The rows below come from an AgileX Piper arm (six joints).
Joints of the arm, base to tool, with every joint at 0 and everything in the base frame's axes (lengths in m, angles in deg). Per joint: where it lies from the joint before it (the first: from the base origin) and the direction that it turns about. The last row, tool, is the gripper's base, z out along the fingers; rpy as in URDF.
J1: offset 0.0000 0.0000 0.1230 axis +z
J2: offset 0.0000 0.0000 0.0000 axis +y
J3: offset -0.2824 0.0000 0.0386 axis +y
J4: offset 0.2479 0.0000 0.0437 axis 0.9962 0 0.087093
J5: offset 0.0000 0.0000 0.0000 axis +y
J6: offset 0.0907 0.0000 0.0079 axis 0.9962 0 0.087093
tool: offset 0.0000 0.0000 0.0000 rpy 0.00 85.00 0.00
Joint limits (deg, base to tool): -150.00..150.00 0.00..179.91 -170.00..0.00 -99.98..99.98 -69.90..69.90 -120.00..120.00
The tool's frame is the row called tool.
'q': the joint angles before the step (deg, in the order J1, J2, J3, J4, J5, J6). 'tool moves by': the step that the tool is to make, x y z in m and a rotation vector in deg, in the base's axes. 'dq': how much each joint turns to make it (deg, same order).
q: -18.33 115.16 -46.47 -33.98 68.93 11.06
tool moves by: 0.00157 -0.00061 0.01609 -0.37 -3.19 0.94
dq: -0.01 -3.89 0.06 -0.05 0.00 -1.32
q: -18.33 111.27 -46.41 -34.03 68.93 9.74
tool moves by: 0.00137 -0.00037 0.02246 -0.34 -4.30 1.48
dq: -0.01 -5.27 -0.17 0.11 0.11 -2.24
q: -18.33 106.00 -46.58 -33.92 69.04 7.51
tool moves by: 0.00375 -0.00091 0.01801 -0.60 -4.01 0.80
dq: 0.00 -3.67 -1.09 0.28 0.06 -1.38
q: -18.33 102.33 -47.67 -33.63 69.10 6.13
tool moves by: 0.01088 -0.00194 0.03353 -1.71 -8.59 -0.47
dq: -0.01 -5.39 -3.73 1.32 0.11 -0.64
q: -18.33 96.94 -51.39 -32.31 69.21 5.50
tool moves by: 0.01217 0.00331 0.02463 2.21 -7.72 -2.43
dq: 0.00 -2.80 -4.42 5.44 0.12 -1.03
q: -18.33 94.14 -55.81 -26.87 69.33 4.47
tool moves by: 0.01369 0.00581 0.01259 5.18 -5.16 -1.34
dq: 0.00 -0.23 -4.06 7.22 0.05 -2.63
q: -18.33 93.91 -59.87 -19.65 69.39 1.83
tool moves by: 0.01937 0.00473 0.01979 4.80 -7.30 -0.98
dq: 0.00 0.00 -5.68 7.39 -0.35 -2.28
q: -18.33 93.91 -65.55 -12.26 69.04 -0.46
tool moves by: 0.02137 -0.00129 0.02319 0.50 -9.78 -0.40
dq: 0.00 0.00 -5.55 3.55 -3.67 -0.23
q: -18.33 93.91 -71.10 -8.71 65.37 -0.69
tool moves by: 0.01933 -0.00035 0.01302 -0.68 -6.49 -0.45
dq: 0.68 1.26 -4.24 1.04 -3.26 1.32
